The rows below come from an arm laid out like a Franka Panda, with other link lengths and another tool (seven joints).
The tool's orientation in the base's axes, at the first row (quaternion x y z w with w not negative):
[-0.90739 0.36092 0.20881 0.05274]
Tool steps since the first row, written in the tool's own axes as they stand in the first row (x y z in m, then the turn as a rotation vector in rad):
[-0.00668 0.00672 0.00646 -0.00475 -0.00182 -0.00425]
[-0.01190 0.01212 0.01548 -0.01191 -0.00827 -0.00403]
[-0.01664 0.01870 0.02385 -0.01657 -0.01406 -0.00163]
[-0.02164 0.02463 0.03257 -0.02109 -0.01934 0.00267]
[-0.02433 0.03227 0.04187 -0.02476 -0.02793 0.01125]
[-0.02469 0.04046 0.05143 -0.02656 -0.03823 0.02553]
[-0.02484 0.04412 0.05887 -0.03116 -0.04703 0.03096]
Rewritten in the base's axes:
[-0.01111 0.00089 -0.00271 -0.00042 0.00329 0.00574]
[-0.02124 0.00245 -0.00841 -0.00080 0.01261 0.00817]
[-0.03164 0.00269 -0.01367 -0.00073 0.02041 0.00762]
[-0.04189 0.00365 -0.01917 -0.00157 0.02820 0.00531]
[-0.05199 0.00204 -0.02606 -0.00108 0.03894 -0.00142]
[-0.06103 -0.00139 -0.03414 -0.00014 0.05116 -0.01419]
[-0.06614 -0.00215 -0.04062 0.00096 0.06187 -0.01768]

